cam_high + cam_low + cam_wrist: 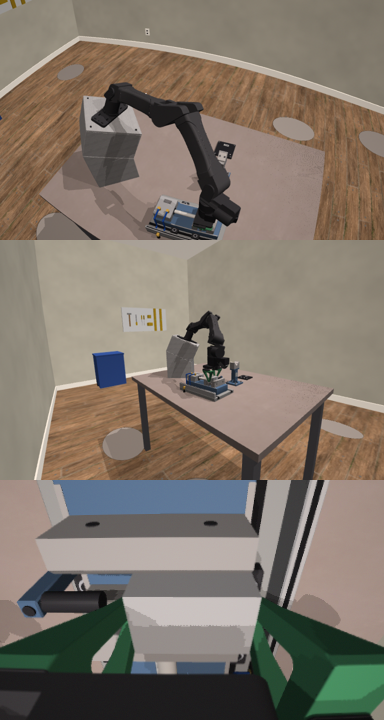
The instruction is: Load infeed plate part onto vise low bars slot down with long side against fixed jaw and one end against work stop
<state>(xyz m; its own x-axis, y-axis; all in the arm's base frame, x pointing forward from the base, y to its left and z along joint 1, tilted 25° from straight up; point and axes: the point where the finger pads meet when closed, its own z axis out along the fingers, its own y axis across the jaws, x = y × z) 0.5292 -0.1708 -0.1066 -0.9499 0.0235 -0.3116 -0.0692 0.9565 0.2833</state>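
Now: hand right at the part. From my hand the other things lie so: work stop rod (70 mm to the left, 10 mm below); then air cylinder (170 mm behind, 20 mm below, 10 mm to the left); then piston rod (90 mm behind, 20 mm below, 10 mm to the left).
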